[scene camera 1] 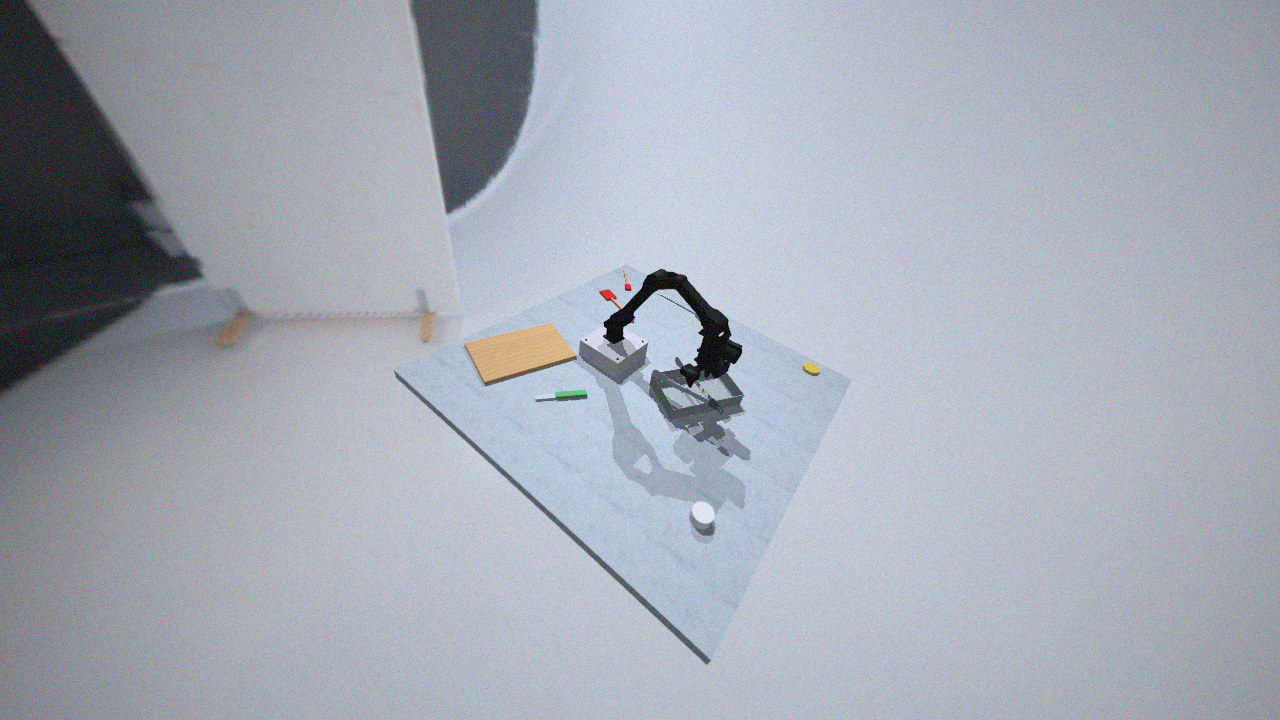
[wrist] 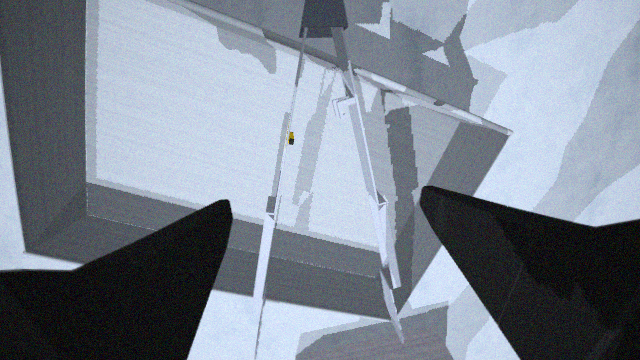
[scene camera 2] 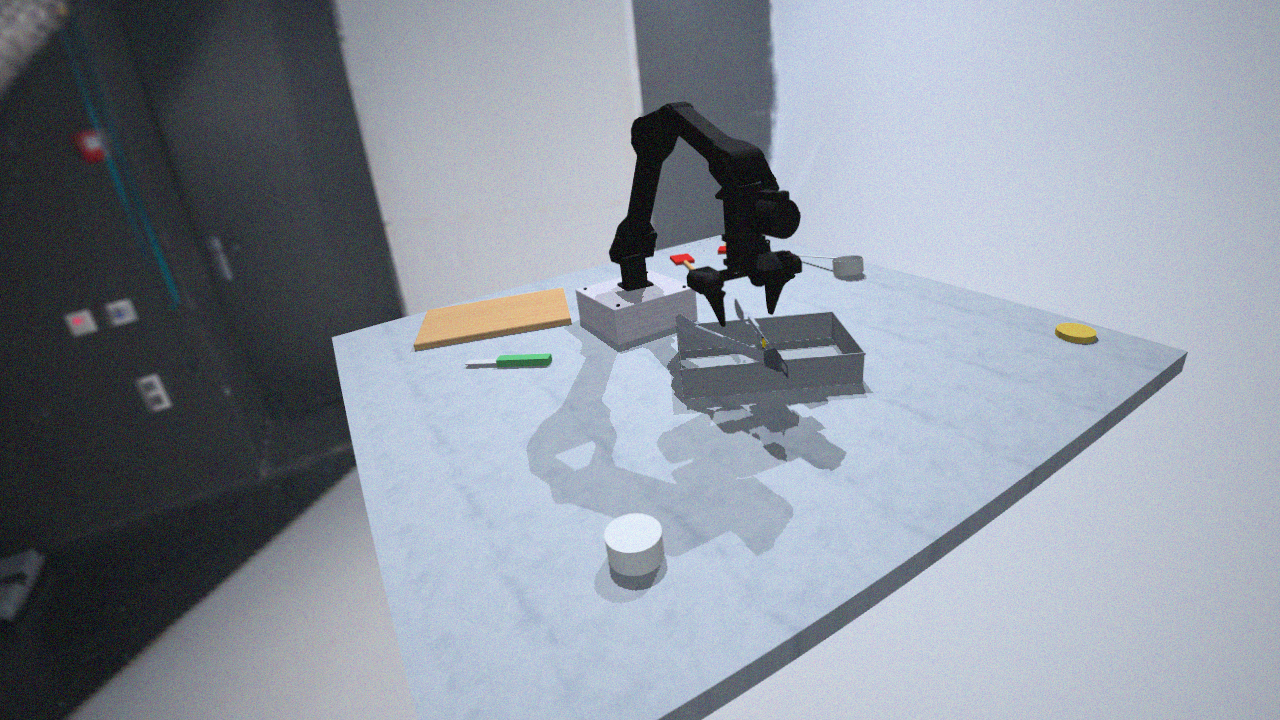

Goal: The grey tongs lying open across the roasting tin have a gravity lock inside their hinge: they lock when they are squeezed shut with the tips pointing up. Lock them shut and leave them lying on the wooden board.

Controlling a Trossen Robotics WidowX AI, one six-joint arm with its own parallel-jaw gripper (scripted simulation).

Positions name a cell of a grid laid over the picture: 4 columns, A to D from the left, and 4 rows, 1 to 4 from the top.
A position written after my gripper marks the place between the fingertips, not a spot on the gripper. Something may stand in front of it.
My gripper (scene camera 2: C2) is open and holds nothing. Also in view: a white cylinder (scene camera 2: B4), a green-handled tool (scene camera 2: B2) and a wooden board (scene camera 2: B2).
My gripper also shows in scene camera 1 (scene camera 1: C3) and in the wrist view (wrist: C3). The wooden board shows as well in scene camera 1 (scene camera 1: B2). The wrist view does not show the white cylinder: it is out of frame. The wrist view does not show the green-handled tool, which is hidden by my gripper.
